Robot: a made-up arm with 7 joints. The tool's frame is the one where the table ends. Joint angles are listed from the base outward.
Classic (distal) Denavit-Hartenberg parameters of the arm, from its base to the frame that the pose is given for. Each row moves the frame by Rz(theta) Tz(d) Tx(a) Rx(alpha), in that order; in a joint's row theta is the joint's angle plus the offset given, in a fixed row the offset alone. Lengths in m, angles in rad.
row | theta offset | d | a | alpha
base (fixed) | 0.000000 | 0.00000 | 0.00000 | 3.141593
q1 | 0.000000 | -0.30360 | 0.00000 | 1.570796
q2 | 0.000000 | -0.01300 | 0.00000 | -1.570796
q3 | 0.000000 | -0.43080 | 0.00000 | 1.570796
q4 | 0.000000 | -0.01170 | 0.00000 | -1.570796
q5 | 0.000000 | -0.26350 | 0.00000 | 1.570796
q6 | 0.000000 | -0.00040 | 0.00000 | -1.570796
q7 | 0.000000 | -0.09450 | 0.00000 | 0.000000
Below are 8 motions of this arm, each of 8 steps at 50 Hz.
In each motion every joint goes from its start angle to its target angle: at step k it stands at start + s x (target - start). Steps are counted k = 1, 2, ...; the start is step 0. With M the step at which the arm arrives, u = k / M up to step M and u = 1 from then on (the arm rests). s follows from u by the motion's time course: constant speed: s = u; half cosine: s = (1 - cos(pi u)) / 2; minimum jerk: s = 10 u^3 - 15 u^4 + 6 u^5.
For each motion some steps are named. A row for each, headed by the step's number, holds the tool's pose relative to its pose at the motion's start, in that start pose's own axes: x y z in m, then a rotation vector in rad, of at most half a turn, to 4 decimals.
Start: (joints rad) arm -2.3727 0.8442 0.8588 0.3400 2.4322 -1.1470 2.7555
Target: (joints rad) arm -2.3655 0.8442 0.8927 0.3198 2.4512 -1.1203 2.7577
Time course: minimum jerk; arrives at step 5
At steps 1, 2, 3, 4, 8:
1: -0.0006 0.0002 0.0003 0.0016 0.0038 0.0013
2: -0.0030 0.0012 0.0017 0.0089 0.0205 0.0073
3: -0.0065 0.0025 0.0038 0.0191 0.0440 0.0160
4: -0.0089 0.0035 0.0053 0.0263 0.0607 0.0223
8: -0.0095 0.0037 0.0056 0.0280 0.0644 0.0237

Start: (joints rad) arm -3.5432 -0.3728 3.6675 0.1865 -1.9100 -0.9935 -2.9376
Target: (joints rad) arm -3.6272 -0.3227 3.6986 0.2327 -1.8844 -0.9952 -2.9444
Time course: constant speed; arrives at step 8
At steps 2, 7, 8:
2: 0.0005 0.0062 0.0031 -0.0026 0.0035 -0.0063
7: 0.0029 0.0213 0.0100 -0.0097 0.0113 -0.0221
8: 0.0036 0.0243 0.0113 -0.0113 0.0127 -0.0253

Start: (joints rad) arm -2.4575 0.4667 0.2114 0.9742 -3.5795 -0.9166 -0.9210
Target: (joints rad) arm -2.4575 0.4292 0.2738 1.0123 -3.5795 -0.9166 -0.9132
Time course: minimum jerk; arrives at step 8
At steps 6, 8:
6: 0.0130 -0.0095 0.0191 -0.0128 -0.0502 -0.0157
8: 0.0145 -0.0107 0.0213 -0.0142 -0.0559 -0.0177

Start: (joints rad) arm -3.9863 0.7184 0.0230 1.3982 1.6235 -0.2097 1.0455
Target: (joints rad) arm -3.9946 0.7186 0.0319 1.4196 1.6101 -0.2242 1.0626
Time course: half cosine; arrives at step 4
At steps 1, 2, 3, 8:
1: -0.0012 -0.0001 -0.0001 0.0003 0.0035 0.0008
2: -0.0040 -0.0003 -0.0003 0.0012 0.0119 0.0026
3: -0.0068 -0.0006 -0.0004 0.0020 0.0202 0.0043
8: -0.0080 -0.0007 -0.0005 0.0024 0.0236 0.0051

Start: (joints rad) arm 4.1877 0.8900 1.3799 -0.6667 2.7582 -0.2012 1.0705
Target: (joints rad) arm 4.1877 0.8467 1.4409 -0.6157 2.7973 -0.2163 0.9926
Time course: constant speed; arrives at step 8
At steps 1, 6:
1: -0.0028 -0.0007 -0.0003 0.0041 0.0072 0.0038
6: -0.0171 -0.0048 -0.0013 0.0231 0.0450 0.0229

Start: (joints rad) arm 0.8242 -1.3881 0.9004 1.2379 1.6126 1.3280 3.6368
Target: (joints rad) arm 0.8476 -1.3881 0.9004 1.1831 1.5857 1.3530 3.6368
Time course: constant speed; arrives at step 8
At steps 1, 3, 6, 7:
1: -0.0023 -0.0020 0.0009 0.0010 0.0033 -0.0092
3: -0.0069 -0.0060 0.0027 0.0030 0.0098 -0.0276
6: -0.0139 -0.0119 0.0055 0.0060 0.0192 -0.0552
7: -0.0163 -0.0138 0.0064 0.0070 0.0222 -0.0644

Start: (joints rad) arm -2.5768 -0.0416 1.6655 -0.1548 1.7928 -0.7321 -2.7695
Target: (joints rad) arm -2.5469 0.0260 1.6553 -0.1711 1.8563 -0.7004 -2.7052
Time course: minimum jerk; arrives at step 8
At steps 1, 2, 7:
1: 0.0004 -0.0005 -0.0005 0.0001 -0.0006 0.0023
2: 0.0027 -0.0030 -0.0031 0.0007 -0.0037 0.0149
7: 0.0268 -0.0283 -0.0285 0.0043 -0.0340 0.1421

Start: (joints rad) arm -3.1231 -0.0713 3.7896 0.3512 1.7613 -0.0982 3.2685
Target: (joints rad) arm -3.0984 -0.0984 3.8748 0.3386 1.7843 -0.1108 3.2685
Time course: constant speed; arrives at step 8
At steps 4, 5, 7, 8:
4: 0.0015 0.0063 -0.0017 0.0141 0.0023 0.0647
5: 0.0018 0.0079 -0.0021 0.0176 0.0028 0.0809
7: 0.0026 0.0110 -0.0029 0.0248 0.0035 0.1133
8: 0.0029 0.0126 -0.0032 0.0283 0.0039 0.1295

